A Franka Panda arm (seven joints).
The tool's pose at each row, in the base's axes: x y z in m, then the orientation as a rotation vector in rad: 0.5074, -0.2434, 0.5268, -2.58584, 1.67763, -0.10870; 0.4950, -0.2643, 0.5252, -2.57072, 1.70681, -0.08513; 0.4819, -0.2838, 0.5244, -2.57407, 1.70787, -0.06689; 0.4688, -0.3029, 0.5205, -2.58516, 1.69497, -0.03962; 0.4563, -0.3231, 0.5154, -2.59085, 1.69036, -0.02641; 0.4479, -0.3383, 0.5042, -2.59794, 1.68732, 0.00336; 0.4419, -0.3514, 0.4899, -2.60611, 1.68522, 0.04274; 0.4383, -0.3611, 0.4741, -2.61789, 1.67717, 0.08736; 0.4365, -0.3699, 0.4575, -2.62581, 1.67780, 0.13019; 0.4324, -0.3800, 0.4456, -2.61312, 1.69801, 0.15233; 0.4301, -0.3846, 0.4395, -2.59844, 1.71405, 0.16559; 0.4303, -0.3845, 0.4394, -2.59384, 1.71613, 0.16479; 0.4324, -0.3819, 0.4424, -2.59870, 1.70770, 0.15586
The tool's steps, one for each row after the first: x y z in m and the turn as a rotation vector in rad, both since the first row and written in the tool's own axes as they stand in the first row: 0.0140, 0.0199, 0.0003, -0.01085, -0.01050, 0.02151; 0.0265, 0.0398, -0.0003, -0.01975, -0.01888, 0.02112; 0.0385, 0.0599, 0.0022, -0.03063, -0.03324, 0.01067; 0.0517, 0.0799, 0.0060, -0.03699, -0.03947, 0.00634; 0.0619, 0.0947, 0.0162, -0.05090, -0.05351, 0.00260; 0.0710, 0.1067, 0.0298, -0.06968, -0.07169, -0.00088; 0.0780, 0.1153, 0.0451, -0.09058, -0.09256, -0.00875; 0.0848, 0.1220, 0.0614, -0.11254, -0.11097, -0.01066; 0.0920, 0.1308, 0.0728, -0.12153, -0.12150, 0.00500; 0.0951, 0.1353, 0.0786, -0.12403, -0.12966, 0.01911; 0.0951, 0.1351, 0.0787, -0.12154, -0.13067, 0.02194; 0.0937, 0.1319, 0.0759, -0.11748, -0.12672, 0.01557
